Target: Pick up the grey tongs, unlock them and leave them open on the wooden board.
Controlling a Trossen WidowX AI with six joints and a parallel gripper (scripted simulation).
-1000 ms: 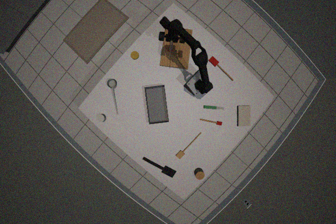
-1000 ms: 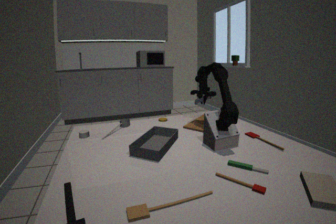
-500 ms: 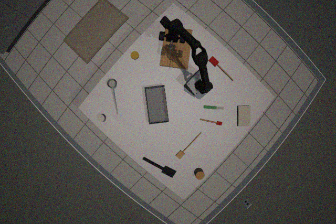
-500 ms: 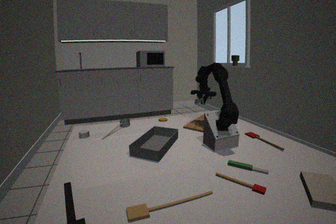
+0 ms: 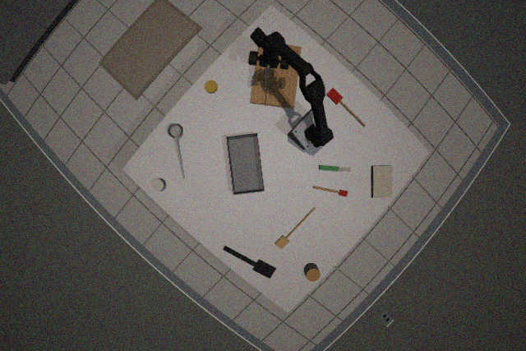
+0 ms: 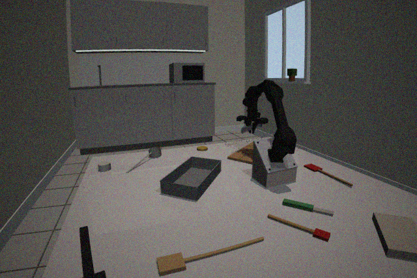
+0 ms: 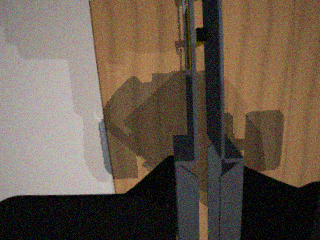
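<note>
Right now my gripper tip is 40 mm past the wooden board, 30 mm to the right of it and 120 mm above it. Round my gripper tip: roasting tin: 400 mm ahead, 300 mm to the left, 100 mm below; then red spatula: 230 mm behind, 390 mm to the left, 120 mm below; then yellow disc: 280 mm ahead, 150 mm to the right, 120 mm below.
</note>
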